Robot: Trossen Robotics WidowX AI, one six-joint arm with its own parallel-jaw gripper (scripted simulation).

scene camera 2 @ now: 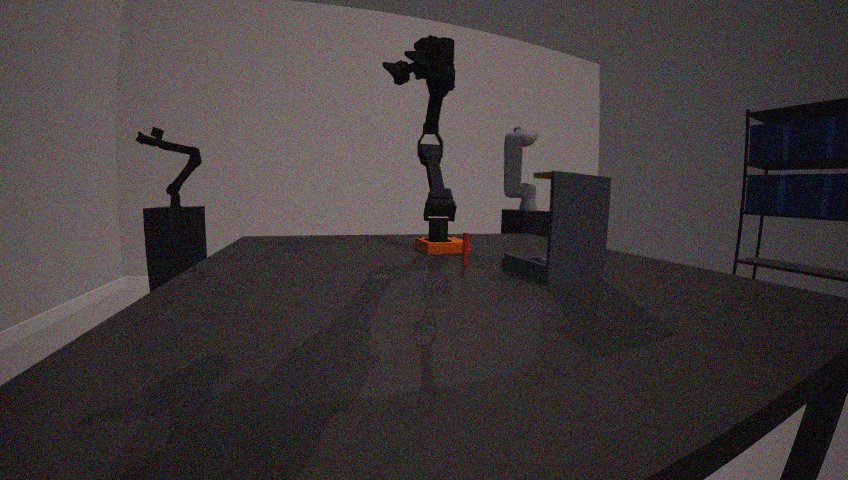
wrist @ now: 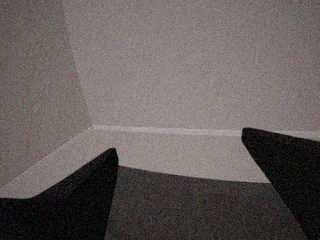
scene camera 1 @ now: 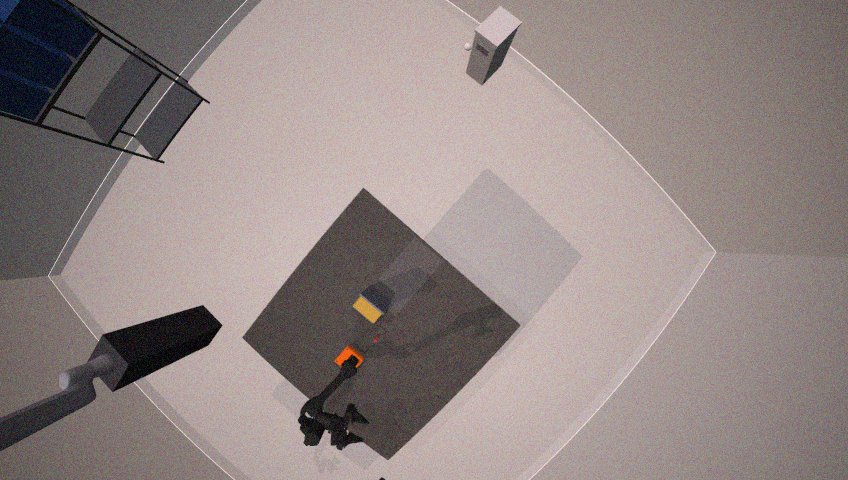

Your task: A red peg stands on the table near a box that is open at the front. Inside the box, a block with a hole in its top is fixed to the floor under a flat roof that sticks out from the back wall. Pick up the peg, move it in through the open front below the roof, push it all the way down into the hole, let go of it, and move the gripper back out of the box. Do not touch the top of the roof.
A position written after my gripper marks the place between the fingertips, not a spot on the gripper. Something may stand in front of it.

My gripper (scene camera 2: 393, 58) is open, with nothing in its grasp.
My gripper shows as well in the wrist view (wrist: 181, 144) and in scene camera 1 (scene camera 1: 366, 431).
